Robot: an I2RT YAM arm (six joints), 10 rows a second.
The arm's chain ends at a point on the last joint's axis. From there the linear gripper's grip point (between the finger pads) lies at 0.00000 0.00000 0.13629 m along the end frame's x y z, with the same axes.
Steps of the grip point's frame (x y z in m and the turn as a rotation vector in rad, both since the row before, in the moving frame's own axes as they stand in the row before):
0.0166 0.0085 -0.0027 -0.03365 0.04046 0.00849
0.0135 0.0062 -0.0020 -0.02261 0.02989 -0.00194
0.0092 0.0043 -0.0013 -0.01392 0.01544 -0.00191
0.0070 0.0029 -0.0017 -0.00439 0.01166 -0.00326
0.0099 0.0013 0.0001 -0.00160 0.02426 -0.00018
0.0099 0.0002 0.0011 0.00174 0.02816 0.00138
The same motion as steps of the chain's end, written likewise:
0.0111 0.0039 -0.0025 -0.03365 0.04046 0.00849
0.0094 0.0031 -0.0019 -0.02261 0.02989 -0.00194
0.0071 0.0024 -0.0013 -0.01392 0.01544 -0.00191
0.0054 0.0023 -0.0017 -0.00439 0.01166 -0.00326
0.0066 0.0011 0.0001 -0.00160 0.02426 -0.00018
0.0061 0.0004 0.0012 0.00174 0.02816 0.00138

